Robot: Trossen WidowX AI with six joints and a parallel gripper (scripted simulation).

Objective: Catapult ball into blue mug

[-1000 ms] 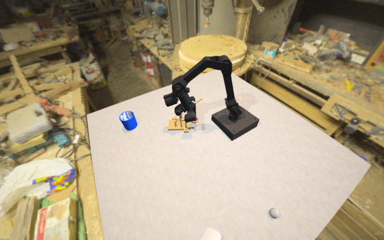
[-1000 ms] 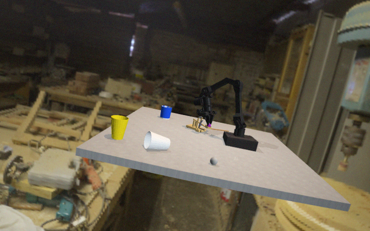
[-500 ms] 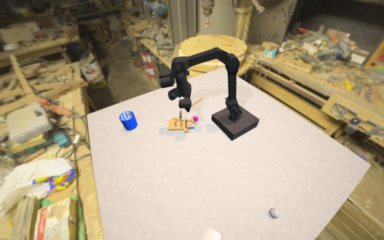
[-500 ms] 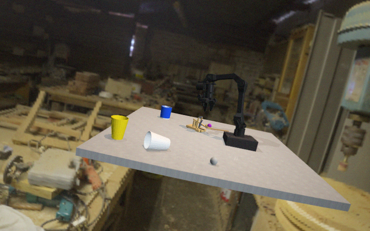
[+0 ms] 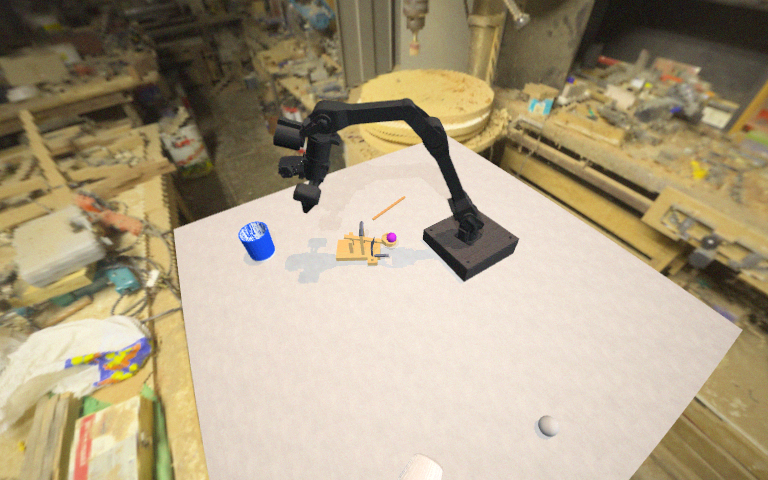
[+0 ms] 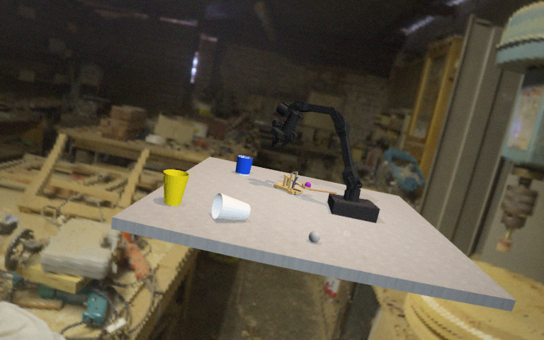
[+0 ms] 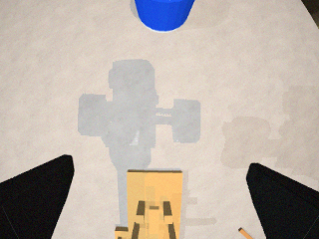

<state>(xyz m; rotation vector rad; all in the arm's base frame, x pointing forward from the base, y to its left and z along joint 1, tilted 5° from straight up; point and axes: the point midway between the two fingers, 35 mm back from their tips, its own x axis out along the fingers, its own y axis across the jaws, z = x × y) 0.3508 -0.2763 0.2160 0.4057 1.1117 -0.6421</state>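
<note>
Now: the magenta ball 18 cm behind my gripper tip, 15 cm to the left of it and 15 cm below it. Round my gripper tip: blue mug (15 cm ahead, 13 cm to the right, 18 cm below); then thin orange stick (31 cm behind, 2 cm to the right, 21 cm below); then wooden catapult (11 cm behind, 12 cm to the left, 16 cm below).
</note>
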